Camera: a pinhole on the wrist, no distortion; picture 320 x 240 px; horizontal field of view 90.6 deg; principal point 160.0 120.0 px. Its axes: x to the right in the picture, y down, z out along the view. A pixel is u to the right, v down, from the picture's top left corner.
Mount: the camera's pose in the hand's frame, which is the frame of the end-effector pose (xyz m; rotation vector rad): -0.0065 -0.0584 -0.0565 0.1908 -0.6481 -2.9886
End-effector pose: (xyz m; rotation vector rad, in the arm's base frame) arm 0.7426 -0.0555 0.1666 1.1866 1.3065 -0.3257
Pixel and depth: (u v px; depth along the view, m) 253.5 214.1 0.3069
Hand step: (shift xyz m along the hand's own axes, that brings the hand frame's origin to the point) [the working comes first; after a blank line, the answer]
In the camera's frame: 0.1812 0.1824 0.3069

-0.2190 -0.1175 0.2776
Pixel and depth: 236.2 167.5 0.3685
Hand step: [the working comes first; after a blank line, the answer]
In the camera's frame: 0.1773 0.1106 0.3685

-0.2272 -0.0268 0.3037
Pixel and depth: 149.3 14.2 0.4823
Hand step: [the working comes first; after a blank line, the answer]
In the camera's frame: -0.0326 -0.3223 0.4823

-0.0565 0.4338 0.2481
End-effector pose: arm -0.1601 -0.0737 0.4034 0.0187 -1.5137 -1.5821
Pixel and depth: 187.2 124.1 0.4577
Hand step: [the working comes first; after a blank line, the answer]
In the camera's frame: 0.0786 0.0119 0.4577

-0.1467 0.1092 0.3535
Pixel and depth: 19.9 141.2 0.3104
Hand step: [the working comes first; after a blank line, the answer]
In the camera's frame: -0.2747 0.0416 0.3104

0.2245 0.0583 0.2699
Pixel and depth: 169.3 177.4 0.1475
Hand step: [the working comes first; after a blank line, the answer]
In the camera's frame: 0.0087 0.0535 0.1475

-0.0327 -0.0478 0.0981
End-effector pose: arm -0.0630 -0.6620 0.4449 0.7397 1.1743 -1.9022
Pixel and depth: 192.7 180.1 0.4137
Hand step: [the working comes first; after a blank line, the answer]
In the camera's frame: 0.0854 0.1570 0.4137

-0.1402 -0.0412 0.3735
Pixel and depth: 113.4 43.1 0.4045
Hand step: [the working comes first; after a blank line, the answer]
In the camera's frame: -0.1191 -0.1965 0.4045

0.0459 0.2968 0.2393
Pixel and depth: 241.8 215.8 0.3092
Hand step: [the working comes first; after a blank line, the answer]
In the camera's frame: 0.1597 0.1871 0.3092

-0.1979 -0.1186 0.2839
